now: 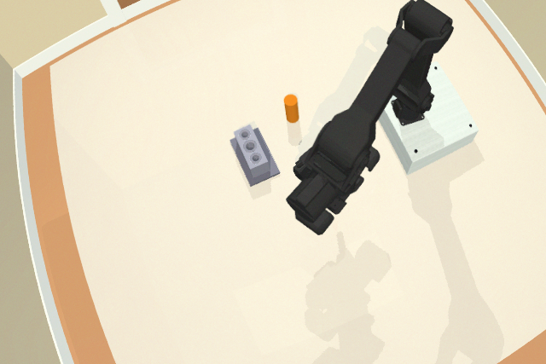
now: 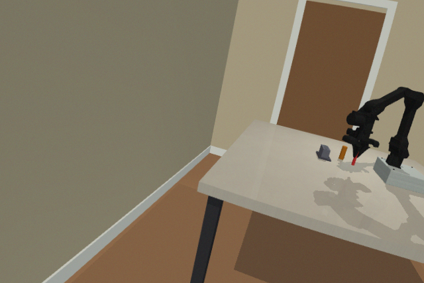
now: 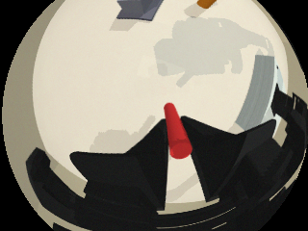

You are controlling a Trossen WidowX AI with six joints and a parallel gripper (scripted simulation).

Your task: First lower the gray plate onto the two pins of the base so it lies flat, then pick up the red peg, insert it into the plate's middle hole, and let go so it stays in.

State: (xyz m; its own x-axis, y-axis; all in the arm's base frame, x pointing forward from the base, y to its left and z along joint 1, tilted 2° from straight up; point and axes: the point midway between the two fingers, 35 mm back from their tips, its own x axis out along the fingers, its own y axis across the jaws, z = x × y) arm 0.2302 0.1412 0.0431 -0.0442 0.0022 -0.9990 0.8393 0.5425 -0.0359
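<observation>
Right now the gray plate is 13 cm ahead of my gripper tip, 18 cm to the right of it and 5 cm below it. Round my gripper tip: red peg: right at my gripper tip; orange cylinder: 1 cm ahead, 25 cm to the right, 5 cm below.
</observation>
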